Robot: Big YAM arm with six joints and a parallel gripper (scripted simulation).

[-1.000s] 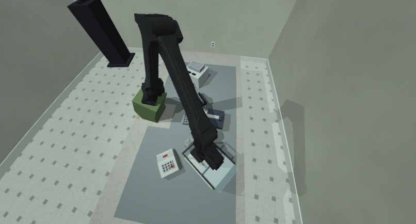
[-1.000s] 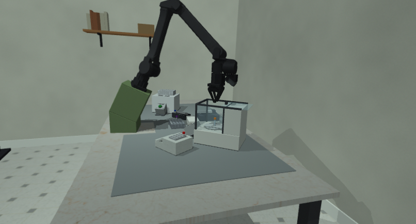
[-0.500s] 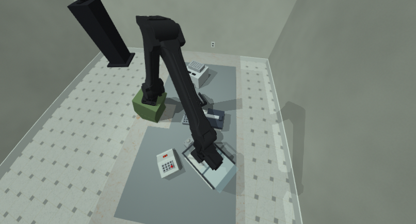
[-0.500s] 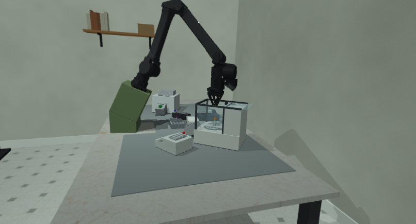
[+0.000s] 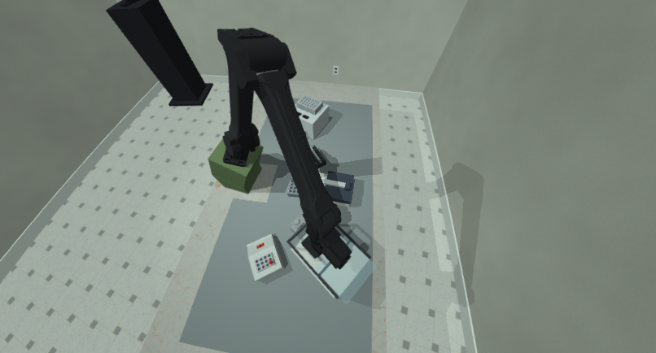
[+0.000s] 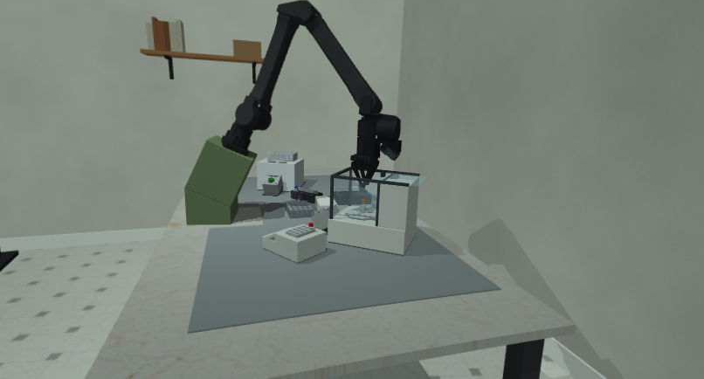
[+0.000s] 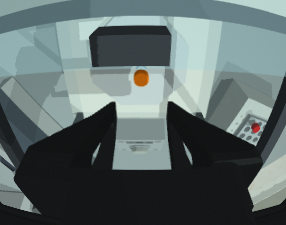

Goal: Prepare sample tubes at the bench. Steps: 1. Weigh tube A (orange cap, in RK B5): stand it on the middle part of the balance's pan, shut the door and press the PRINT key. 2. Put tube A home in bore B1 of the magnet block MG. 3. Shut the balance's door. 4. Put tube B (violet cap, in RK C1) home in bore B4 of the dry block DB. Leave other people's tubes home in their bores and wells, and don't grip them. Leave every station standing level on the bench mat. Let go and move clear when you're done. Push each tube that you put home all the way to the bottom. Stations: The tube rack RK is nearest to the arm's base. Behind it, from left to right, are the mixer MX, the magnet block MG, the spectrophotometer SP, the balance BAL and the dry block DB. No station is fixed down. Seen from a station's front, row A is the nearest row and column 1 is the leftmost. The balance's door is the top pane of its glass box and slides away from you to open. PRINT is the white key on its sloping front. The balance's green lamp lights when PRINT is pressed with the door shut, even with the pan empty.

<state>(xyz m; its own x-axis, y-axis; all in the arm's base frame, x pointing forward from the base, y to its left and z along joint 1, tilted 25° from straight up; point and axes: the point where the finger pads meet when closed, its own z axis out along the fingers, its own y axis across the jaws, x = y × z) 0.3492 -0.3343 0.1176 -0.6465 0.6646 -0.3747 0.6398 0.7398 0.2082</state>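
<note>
The balance pan is 10 mm to the left of my hand and 100 mm below it. Also, from my hand: balance door (60 mm ahead, 60 mm to the right, 30 mm above); red-capped tube (190 mm behind, 50 mm to the right, 120 mm below); dry block DB (230 mm behind, 30 mm to the right, 150 mm below).
</note>
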